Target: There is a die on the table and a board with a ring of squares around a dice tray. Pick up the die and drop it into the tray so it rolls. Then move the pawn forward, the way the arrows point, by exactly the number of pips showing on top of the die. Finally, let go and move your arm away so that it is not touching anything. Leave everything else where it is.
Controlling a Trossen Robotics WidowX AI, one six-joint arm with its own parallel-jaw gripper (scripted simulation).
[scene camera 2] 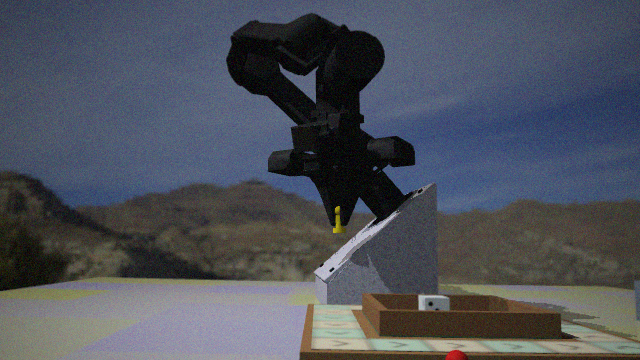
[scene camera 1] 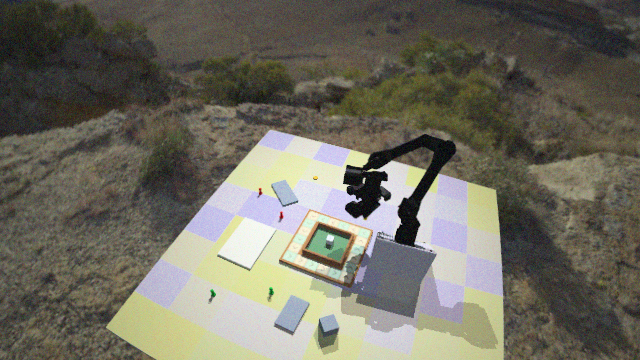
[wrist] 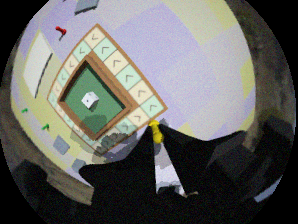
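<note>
In scene camera 2 I find my gripper [scene camera 2: 339,225], while the white slab is out of frame in scene camera 2. My gripper holds a yellow pawn. Scene camera 1 shows me the white slab [scene camera 1: 246,244] and my gripper [scene camera 1: 365,217]. In the wrist view I see the slab [wrist: 38,58], and my gripper [wrist: 154,128] is there as well.
</note>
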